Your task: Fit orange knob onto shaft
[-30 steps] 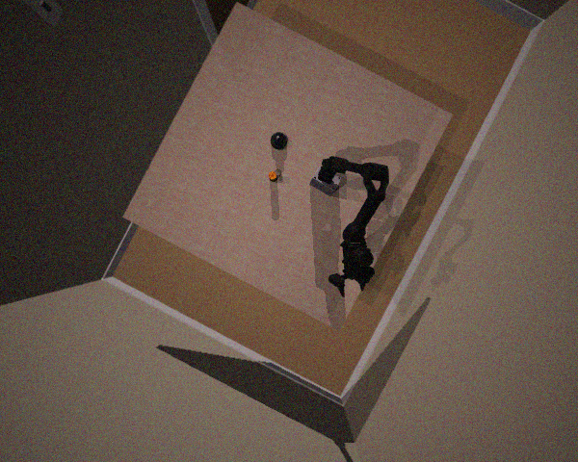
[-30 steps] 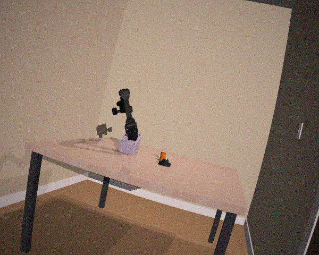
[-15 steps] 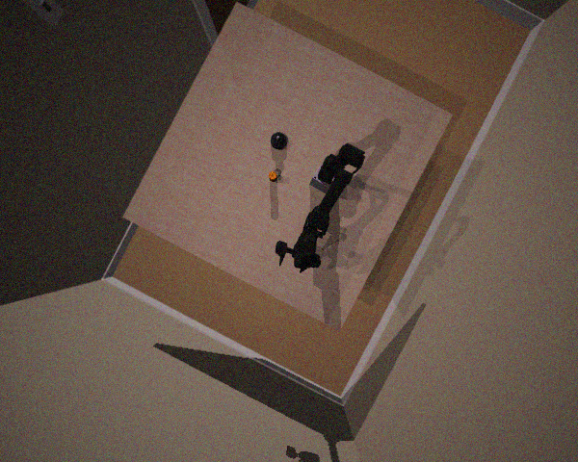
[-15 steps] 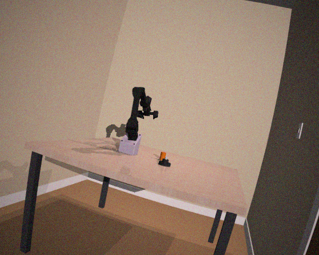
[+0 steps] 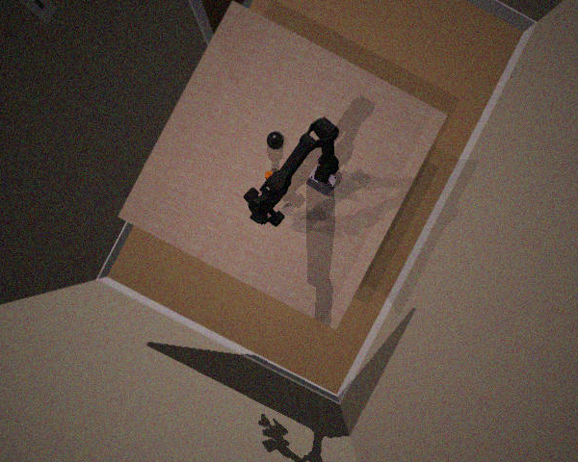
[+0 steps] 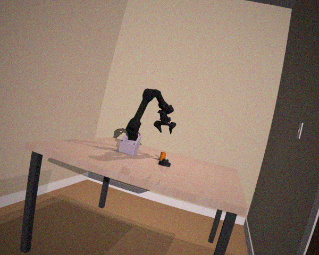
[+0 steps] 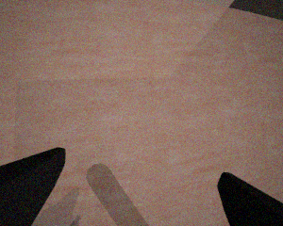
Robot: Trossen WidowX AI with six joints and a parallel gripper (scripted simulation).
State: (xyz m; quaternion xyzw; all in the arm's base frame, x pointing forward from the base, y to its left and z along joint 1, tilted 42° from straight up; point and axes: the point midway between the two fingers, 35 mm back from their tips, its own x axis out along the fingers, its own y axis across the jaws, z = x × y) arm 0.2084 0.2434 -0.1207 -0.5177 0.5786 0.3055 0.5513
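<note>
Now: the orange knob 4 cm ahead of my gripper tip, 21 cm to the right of it and 15 cm below it. Round my gripper tip: dark round pedestal 9 cm ahead, 40 cm to the right, 16 cm below.
</note>
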